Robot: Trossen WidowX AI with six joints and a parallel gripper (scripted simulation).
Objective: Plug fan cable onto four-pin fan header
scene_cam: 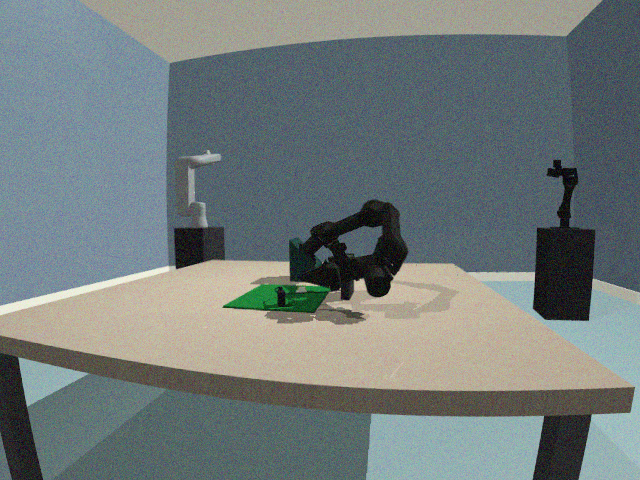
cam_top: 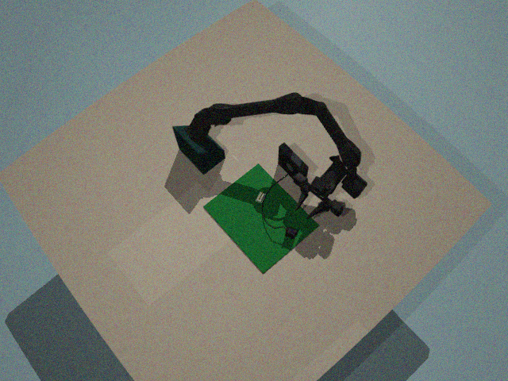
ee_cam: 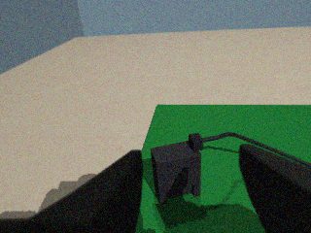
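My gripper tip is now 60 mm above the dark fan plug, 50 mm to the left of it and 20 mm short of it. Also, from my gripper tip: green board: 90 mm to the right, 90 mm below, 90 mm behind; then black fan: 170 mm behind, 80 mm to the left, 20 mm below; then white four-pin fan header: 150 mm behind, 80 mm below, 60 mm to the right.
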